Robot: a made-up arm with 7 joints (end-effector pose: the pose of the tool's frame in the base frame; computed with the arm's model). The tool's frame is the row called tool. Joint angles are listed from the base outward.
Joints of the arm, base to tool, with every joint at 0 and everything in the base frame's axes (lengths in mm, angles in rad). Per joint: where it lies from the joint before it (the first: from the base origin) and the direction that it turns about. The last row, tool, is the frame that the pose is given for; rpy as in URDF.
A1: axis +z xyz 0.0 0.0 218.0
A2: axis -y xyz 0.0 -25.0 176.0
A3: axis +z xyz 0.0 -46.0 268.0
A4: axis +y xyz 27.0 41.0 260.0
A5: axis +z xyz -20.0 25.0 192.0
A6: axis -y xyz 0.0 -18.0 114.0
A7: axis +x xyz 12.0 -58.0 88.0
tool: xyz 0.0 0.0 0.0 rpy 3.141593 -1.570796 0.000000
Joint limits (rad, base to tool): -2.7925..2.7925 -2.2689..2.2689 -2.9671..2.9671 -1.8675..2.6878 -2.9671..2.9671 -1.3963..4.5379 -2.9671..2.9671
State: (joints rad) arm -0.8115 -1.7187 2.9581 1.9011 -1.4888 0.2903 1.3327
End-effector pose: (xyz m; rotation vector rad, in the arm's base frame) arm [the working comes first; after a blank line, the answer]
Working (the frame after each row of the table, in the pose's form):
after A1: 0.0000 0.0000 0.2180 0.0000 0.0000 -0.8115
after A2: -0.0181 -0.0172 0.3940 0.6931 1.6134 -0.5975
after A3: 0.1310 -0.2411 0.3545 1.9013 -0.6174 1.5144
after A4: 0.2858 -0.4557 0.3498 -0.1236 0.3015 2.3580
after A5: 0.2826 -0.4381 0.5437 -0.2385 0.1115 0.8801
after A6: 0.2964 -0.4204 0.6569 -0.1088 -0.1584 0.9059
after A7: 0.3325 -0.4441 0.7538 1.1245 0.4615 0.8584

0.3325 -0.4441 0.7538 -1.5265 0.1955 -0.8485
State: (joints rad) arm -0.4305 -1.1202 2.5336 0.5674 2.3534 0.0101 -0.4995
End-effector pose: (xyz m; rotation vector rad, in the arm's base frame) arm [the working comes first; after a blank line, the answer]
Working (the frame after each row of the table, in the pose's form):
after A1: 0.0000 0.0000 0.2180 0.0000 0.0000 -0.4305
after A2: -0.0104 -0.0227 0.3940 0.2410 1.1021 -0.3843
after A3: 0.1896 -0.1652 0.5107 1.3261 0.1180 1.8433
after A4: 0.3767 -0.2712 0.6650 0.7678 0.4139 2.1707
after A5: 0.4962 -0.2944 0.8168 -0.6079 0.4939 -1.5711
after A6: 0.5558 -0.2879 0.9154 -0.6156 0.4863 -1.5674
after A7: 0.5677 -0.2900 1.0208 -0.9920 0.8898 -1.4492

0.5677 -0.2900 1.0208 1.4476 -0.3012 0.2755
